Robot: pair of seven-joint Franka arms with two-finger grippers.
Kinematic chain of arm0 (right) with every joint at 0, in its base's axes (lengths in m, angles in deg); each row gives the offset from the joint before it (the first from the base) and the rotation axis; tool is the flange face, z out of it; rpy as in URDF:
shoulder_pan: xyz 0 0 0.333 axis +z
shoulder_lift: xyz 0 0 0 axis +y
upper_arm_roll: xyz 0 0 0.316 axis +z
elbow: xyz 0.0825 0 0 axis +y
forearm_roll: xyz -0.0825 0 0.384 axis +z
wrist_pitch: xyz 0 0 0 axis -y
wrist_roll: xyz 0.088 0 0 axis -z
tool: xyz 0 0 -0.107 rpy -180 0 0
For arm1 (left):
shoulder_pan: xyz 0 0 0.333 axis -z
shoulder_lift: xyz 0 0 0 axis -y
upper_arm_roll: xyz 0 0 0.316 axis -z
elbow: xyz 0.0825 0 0 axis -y
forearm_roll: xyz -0.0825 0 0.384 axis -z
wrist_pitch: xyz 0 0 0 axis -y
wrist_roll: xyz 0.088 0 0 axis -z
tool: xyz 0 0 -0.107 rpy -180 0 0
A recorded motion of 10 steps. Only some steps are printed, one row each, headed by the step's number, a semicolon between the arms.
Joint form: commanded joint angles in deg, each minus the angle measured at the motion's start. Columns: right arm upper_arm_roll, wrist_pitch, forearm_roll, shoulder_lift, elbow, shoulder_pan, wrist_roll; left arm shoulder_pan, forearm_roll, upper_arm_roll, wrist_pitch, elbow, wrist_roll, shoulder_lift.
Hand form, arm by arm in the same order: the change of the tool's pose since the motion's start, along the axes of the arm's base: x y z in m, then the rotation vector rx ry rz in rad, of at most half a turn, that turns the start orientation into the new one. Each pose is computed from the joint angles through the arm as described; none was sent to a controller.
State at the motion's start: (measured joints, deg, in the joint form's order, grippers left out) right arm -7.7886 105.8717 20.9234 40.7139 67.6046 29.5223 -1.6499; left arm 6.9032 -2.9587 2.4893 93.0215 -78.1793 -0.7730 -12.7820
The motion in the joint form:
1: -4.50 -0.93 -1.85 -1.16 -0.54 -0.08 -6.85; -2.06 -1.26 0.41 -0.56 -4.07 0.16 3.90
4: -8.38 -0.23 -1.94 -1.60 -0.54 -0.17 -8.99; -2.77 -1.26 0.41 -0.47 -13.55 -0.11 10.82
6: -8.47 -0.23 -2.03 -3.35 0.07 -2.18 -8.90; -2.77 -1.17 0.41 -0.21 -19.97 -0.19 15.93
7: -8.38 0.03 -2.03 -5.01 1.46 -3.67 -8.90; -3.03 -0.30 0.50 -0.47 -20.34 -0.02 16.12
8: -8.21 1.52 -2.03 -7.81 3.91 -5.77 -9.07; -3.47 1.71 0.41 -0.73 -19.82 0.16 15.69
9: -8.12 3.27 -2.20 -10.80 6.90 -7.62 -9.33; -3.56 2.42 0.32 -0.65 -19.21 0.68 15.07
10: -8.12 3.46 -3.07 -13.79 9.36 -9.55 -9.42; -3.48 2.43 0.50 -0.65 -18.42 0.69 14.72
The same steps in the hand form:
1: 0.0167 -0.0416 0.0210 -0.0529 -0.0705 0.0692; -0.0183 0.0223 0.0074 0.0255 0.0092 0.0256
4: 0.0306 -0.0768 0.0322 -0.0858 -0.1147 0.0504; -0.0560 0.0325 -0.0002 0.0375 0.0511 0.0414
6: 0.0361 -0.1047 0.0496 -0.0792 -0.1305 0.0099; -0.0850 0.0347 -0.0037 0.0430 0.0688 0.0424
7: 0.0373 -0.1260 0.0593 -0.0722 -0.1360 -0.0204; -0.0868 0.0350 -0.0054 0.0293 0.0788 0.0434
8: 0.0378 -0.1567 0.0760 -0.0581 -0.1625 -0.0647; -0.0847 0.0362 -0.0057 -0.0059 0.0868 0.0513
9: 0.0351 -0.1860 0.0906 -0.0483 -0.1889 -0.1050; -0.0810 0.0364 -0.0064 -0.0191 0.0875 0.0459
10: 0.0290 -0.2166 0.1063 -0.0522 -0.1995 -0.1400; -0.0789 0.0337 -0.0032 -0.0202 0.0800 0.0410

